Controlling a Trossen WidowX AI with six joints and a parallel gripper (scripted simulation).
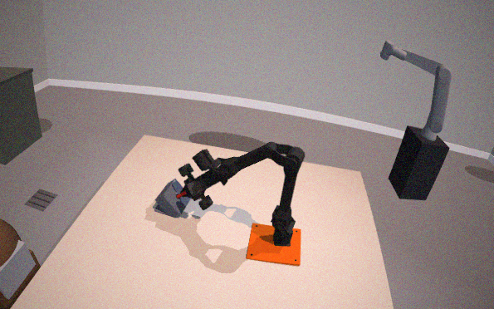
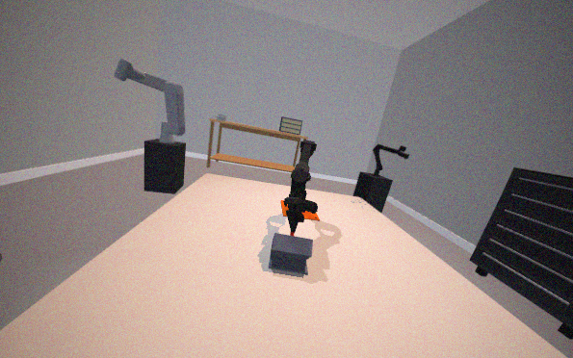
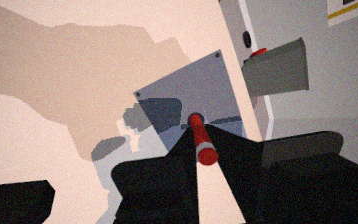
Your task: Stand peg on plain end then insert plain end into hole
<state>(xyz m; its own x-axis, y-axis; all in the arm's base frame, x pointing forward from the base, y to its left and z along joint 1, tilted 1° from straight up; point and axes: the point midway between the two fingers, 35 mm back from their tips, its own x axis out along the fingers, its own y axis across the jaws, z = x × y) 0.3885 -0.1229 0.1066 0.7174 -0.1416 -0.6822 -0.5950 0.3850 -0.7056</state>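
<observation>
The grey sloped panel is 4 cm below my gripper tip, 4 cm ahead of it and 1 cm to the right of it. The rest, counted from my gripper tip: red peg 1 cm behind, 1 cm above.
</observation>
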